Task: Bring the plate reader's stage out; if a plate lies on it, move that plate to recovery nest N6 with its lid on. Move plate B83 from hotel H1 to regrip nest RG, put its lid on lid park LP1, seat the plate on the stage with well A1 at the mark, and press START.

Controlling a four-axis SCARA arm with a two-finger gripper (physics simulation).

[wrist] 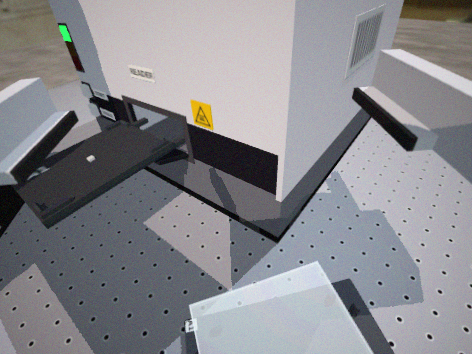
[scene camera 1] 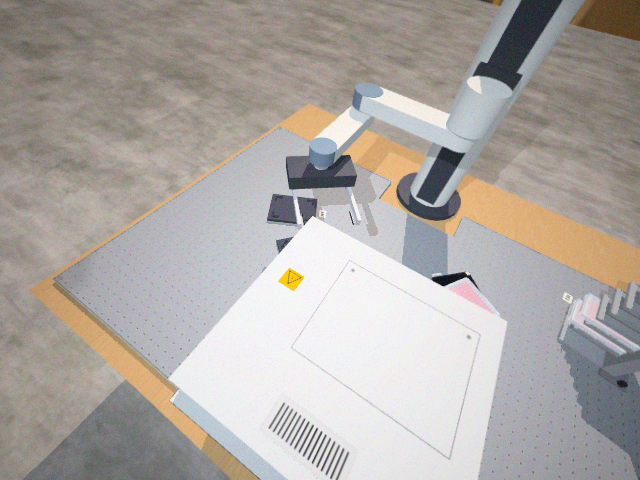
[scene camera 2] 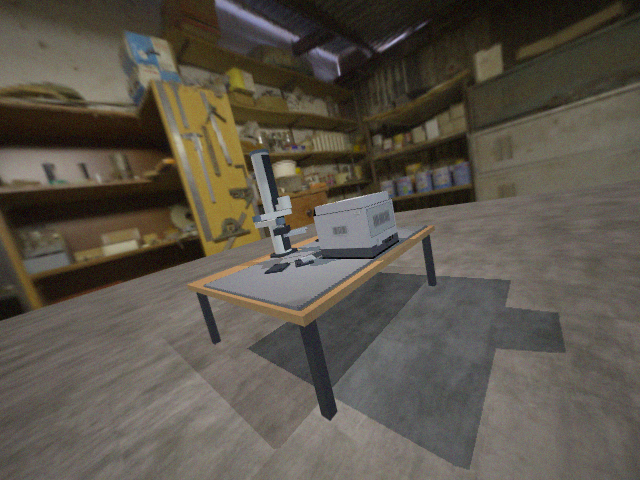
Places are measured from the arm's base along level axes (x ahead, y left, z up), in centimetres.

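Where they show: gripper, fingertip midpoint: (wrist: 212, 84) (scene camera 1: 329, 224) (scene camera 2: 306, 229); arm's base at its link origin: (scene camera 1: 427, 196) (scene camera 2: 284, 253).
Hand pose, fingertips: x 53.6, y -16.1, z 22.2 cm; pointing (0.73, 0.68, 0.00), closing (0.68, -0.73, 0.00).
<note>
Things, the pixels of their top centre, and the offset from my fingertips. "*": a spot on its surface instead.
- reader's dark stage at its top centre: (wrist: 101, 148) dx +0.4, dy +18.7, dz -10.4 cm
- clear lid at its top centre: (wrist: 275, 327) dx -0.4, dy -4.4, dz -18.5 cm
- dark nest at a spot on its surface: (wrist: 357, 300) * dx +6.5, dy -8.9, dz -20.0 cm
- pink plate at its top centre: (scene camera 1: 472, 299) dx -11.7, dy +40.5, dz -12.6 cm
- black nest at a spot on its surface: (scene camera 1: 448, 279) * dx -15.6, dy +33.6, dz -15.0 cm
- white reader at its top centre: (scene camera 1: 358, 343) (scene camera 2: 350, 198) dx +26.5, dy +19.4, dz +13.8 cm
- hotel at a spot on its surface: (scene camera 1: 612, 304) * dx -25.9, dy +67.6, dz -5.3 cm
The gripper (scene camera 1: 328, 223) (scene camera 2: 305, 230) (wrist: 215, 132) is open and empty, above the board beside the reader. In the wrist view the reader's dark stage (wrist: 107, 152) is out through the door, with no plate on the part that shows. A clear lid (wrist: 280, 312) lies on a dark nest (wrist: 357, 300) in front of the fingers, at the bottom of the wrist view; its full label is not readable. A pink plate (scene camera 1: 471, 295) sits on a black nest (scene camera 1: 448, 279), partly hidden behind the reader; its name does not show. START's lettering is unreadable.
The white reader (scene camera 1: 382, 351) (scene camera 2: 346, 227) (wrist: 200, 55) shows a green light (wrist: 65, 33) and small buttons at its front. Dark nests (scene camera 1: 278, 207) (scene camera 2: 276, 268) stand beside it. The hotel (scene camera 1: 612, 304) with pink plates (scene camera 1: 599, 330) is at the right in scene camera 1. The arm column (scene camera 1: 439, 175) stands behind.
</note>
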